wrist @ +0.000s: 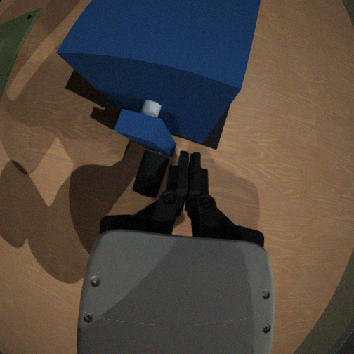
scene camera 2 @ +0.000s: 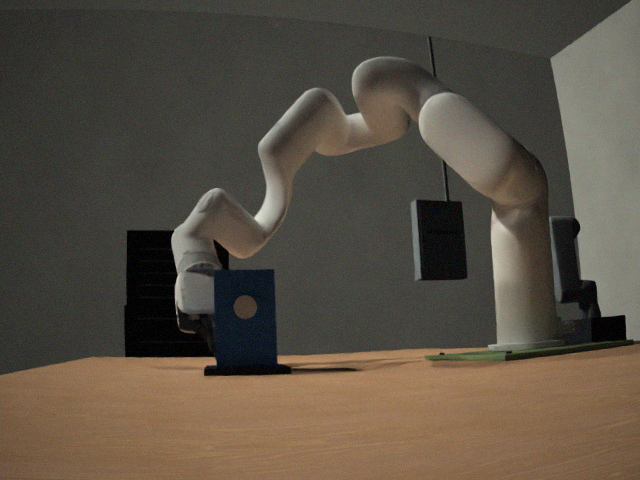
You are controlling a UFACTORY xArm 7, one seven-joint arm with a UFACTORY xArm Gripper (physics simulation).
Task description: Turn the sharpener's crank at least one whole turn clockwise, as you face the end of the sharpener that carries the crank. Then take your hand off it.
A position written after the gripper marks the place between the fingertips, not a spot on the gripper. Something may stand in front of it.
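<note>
Scene camera 2 shows the gripper (scene camera 2: pixel 222 353). The wrist view shows the gripper (wrist: pixel 187 163) as well as a blue sharpener (wrist: pixel 167 75).
</note>
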